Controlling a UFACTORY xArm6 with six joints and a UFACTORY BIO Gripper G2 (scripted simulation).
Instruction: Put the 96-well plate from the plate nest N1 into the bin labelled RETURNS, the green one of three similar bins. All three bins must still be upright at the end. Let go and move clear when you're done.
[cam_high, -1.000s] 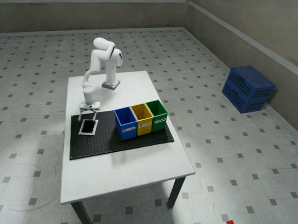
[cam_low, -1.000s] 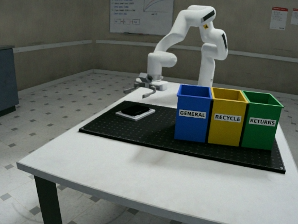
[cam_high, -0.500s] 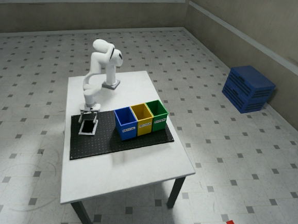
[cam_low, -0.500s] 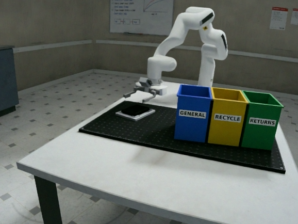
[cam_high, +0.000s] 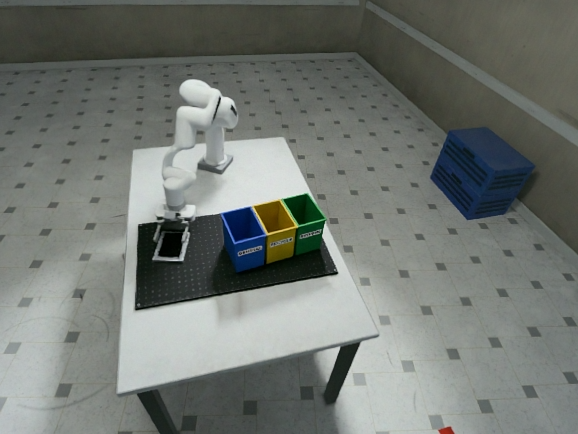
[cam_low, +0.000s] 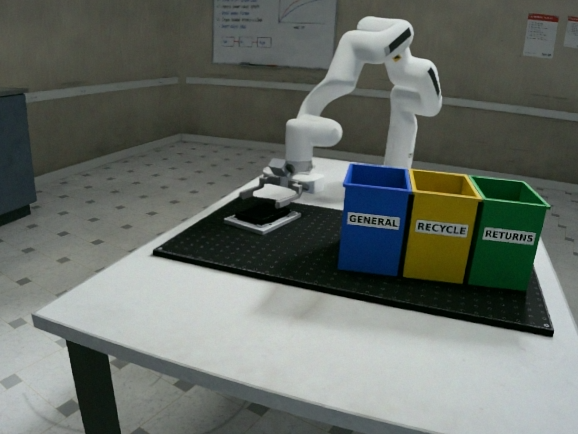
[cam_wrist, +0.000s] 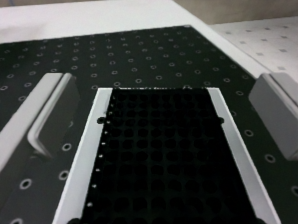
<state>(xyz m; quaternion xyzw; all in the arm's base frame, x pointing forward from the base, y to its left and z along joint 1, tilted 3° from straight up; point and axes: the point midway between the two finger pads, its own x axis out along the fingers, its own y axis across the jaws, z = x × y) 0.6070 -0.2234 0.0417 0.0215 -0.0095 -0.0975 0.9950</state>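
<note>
Right now the black 96-well plate is 40 mm below my hand. Round my hand: blue general bin: 80 mm ahead, 290 mm to the left, 30 mm above; then yellow recycle bin: 50 mm ahead, 420 mm to the left, 30 mm above; then plate nest N1: 50 mm below.
</note>
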